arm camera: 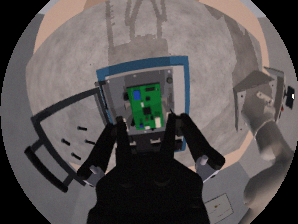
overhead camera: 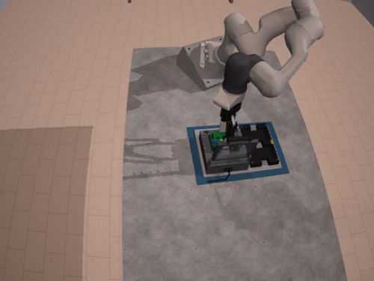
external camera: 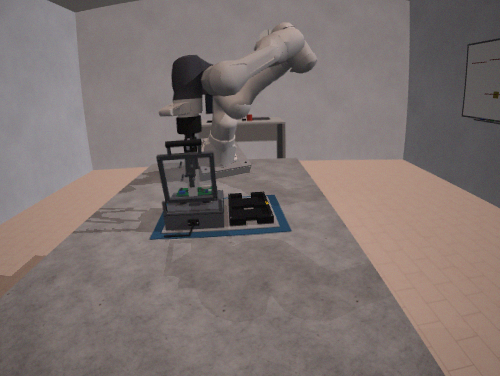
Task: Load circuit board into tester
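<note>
The green circuit board is 2 cm below my hand. Round my hand: tester bed: 4 cm below, 1 cm to the left, 1 cm ahead; framed clear lid: 13 cm ahead, 7 cm above.
</note>
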